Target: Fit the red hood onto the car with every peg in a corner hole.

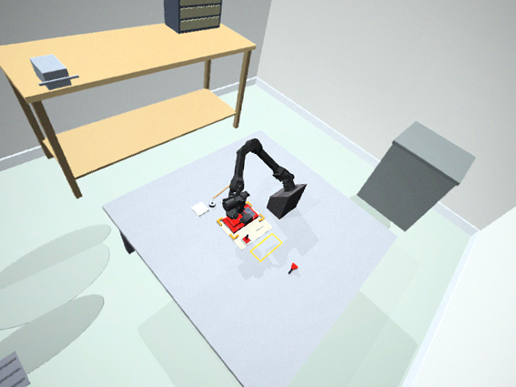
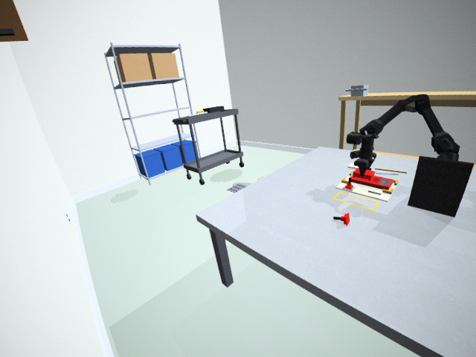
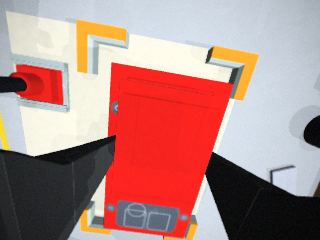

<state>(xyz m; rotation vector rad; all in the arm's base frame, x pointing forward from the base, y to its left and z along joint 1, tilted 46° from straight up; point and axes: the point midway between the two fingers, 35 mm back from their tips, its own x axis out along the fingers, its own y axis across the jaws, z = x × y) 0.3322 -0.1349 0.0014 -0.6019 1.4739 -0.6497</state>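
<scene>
Now: gripper tip right at the red hood. Also, from my gripper tip: wheel (3 cm ahead, 19 cm to the right, 4 cm below); grey engine block (2 cm below); grey holder (3 cm ahead, 13 cm to the left, 1 cm below).
</scene>
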